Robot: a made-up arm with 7 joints.
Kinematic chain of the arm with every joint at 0, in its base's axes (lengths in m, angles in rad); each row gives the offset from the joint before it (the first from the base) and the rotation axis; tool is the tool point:
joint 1: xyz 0 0 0 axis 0 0.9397 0.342
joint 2: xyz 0 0 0 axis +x
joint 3: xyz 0 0 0 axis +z
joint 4: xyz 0.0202 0 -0.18 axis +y
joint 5: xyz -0.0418 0 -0.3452 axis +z
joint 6: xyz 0 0 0 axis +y
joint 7: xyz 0 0 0 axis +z
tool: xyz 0 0 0
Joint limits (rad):
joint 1: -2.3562..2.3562
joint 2: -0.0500..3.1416
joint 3: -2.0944..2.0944
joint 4: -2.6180..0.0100
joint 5: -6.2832..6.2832
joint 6: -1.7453..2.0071
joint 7: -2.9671..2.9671
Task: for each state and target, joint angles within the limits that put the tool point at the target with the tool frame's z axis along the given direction. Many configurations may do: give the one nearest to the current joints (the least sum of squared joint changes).
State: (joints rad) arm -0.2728 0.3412 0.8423 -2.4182 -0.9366 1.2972 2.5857
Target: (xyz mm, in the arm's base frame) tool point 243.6 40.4 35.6 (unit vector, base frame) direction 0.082 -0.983 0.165
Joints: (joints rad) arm 0.3224 0.3118 0.2041 -2.6159 -1.0828 1.8431 2.5857
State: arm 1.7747 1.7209 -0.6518 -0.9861 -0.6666 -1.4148 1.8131
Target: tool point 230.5 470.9 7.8 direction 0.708 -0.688 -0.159
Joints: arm 1.7004 2.6041 -0.6272 -0.5076 -0.8749 -1.1134 1.8131
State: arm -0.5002 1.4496 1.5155 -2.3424 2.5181 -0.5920 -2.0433
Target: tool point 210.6 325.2 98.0 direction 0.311 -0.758 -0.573
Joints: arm 0.0994 0.8382 0.9571 -1.7555 1.9359 -1.0374 -2.0433
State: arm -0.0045 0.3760 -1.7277 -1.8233 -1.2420 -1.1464 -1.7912
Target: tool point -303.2 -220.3 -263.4 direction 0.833 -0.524 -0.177
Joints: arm 0.5338 0.3599 -2.0944 -1.3413 -2.0450 -1.5868 -1.7912
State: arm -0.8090 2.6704 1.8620 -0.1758 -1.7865 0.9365 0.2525
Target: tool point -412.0 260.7 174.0 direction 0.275 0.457 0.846
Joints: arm -1.3083 2.4673 1.7466 -0.6667 -2.4988 1.6583 0.2525
